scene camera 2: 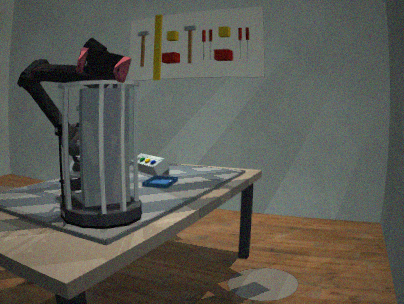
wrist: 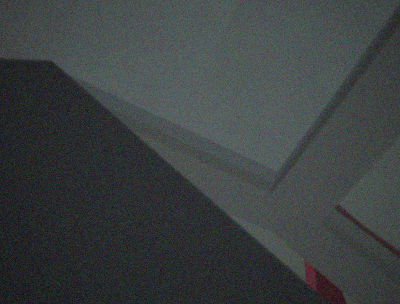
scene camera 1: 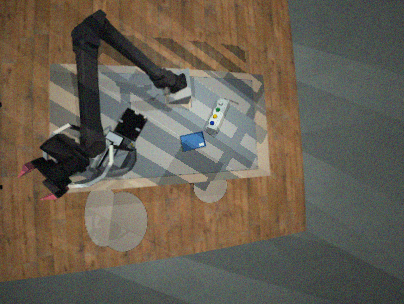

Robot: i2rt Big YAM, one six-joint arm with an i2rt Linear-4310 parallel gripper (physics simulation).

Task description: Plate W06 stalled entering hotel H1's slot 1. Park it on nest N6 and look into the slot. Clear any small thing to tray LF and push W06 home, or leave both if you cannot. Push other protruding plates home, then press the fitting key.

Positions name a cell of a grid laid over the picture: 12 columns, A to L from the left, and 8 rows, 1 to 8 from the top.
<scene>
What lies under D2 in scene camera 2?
My gripper.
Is my gripper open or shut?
Open.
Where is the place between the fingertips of my gripper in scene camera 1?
A5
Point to a round plate rack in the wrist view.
At E4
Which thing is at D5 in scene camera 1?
A round plate rack.
</scene>
